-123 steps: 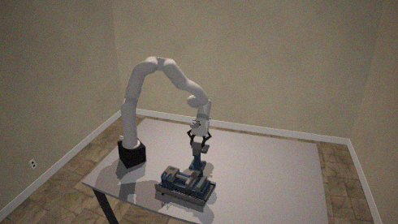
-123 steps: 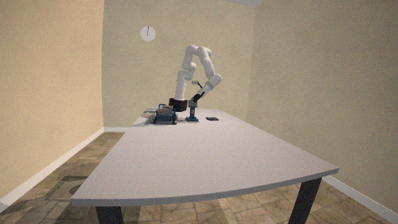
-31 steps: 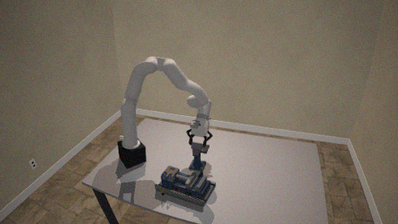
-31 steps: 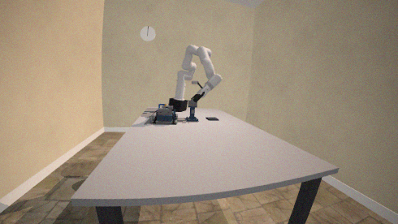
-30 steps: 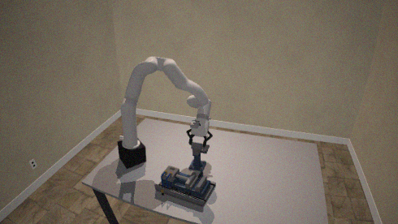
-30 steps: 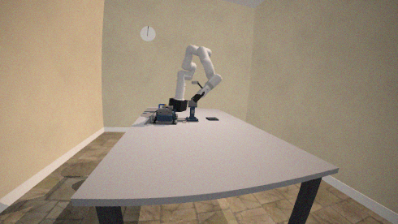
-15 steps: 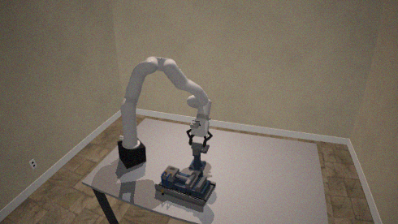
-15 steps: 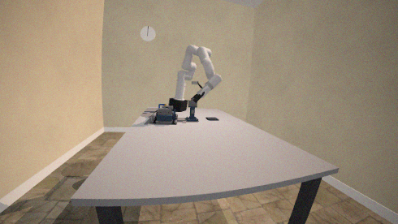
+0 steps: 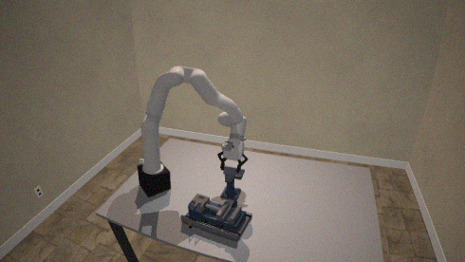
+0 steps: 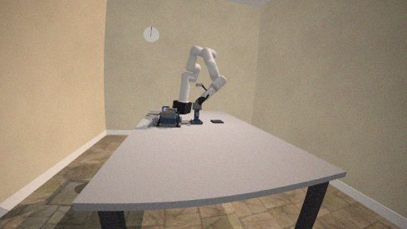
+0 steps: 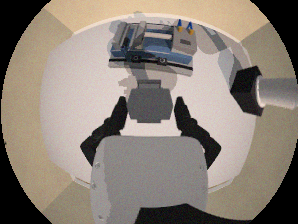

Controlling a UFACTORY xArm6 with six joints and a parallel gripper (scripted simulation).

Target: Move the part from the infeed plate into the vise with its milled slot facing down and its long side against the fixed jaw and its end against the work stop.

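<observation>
The part lies 1 cm below my hand. Round my hand: vise (22 cm to the right, 12 cm below, 1 cm behind); then dark infeed plate (18 cm to the left, 16 cm below, 2 cm behind).
</observation>
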